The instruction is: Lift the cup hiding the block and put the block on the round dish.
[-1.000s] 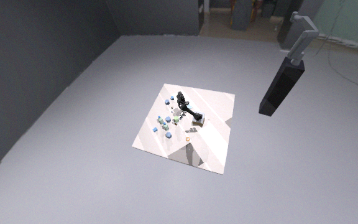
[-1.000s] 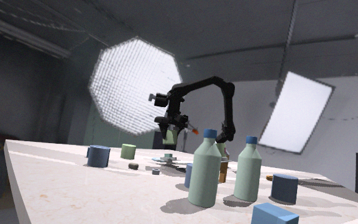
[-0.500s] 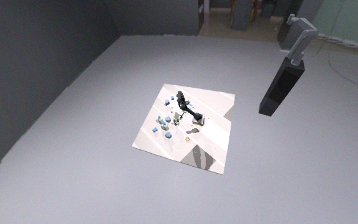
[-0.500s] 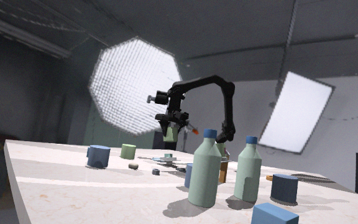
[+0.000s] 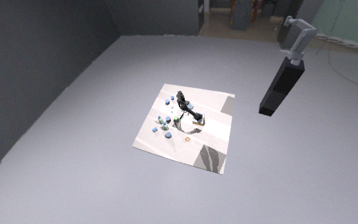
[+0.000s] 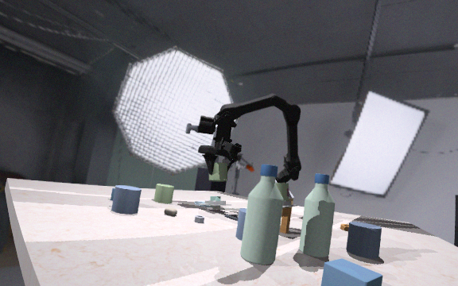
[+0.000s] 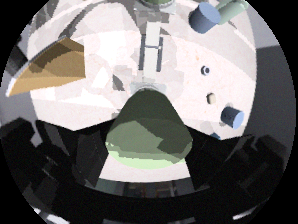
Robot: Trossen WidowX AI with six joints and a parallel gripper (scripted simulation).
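My gripper tip is 100 mm above the pale teal block. Round my gripper tip: flat grey balance 140 mm to the left, 110 mm below, 10 mm ahead; then grey ring 170 mm ahead, 130 mm below, 110 mm to the left; then round light blue dish 130 mm below, 100 mm to the right, 60 mm behind.
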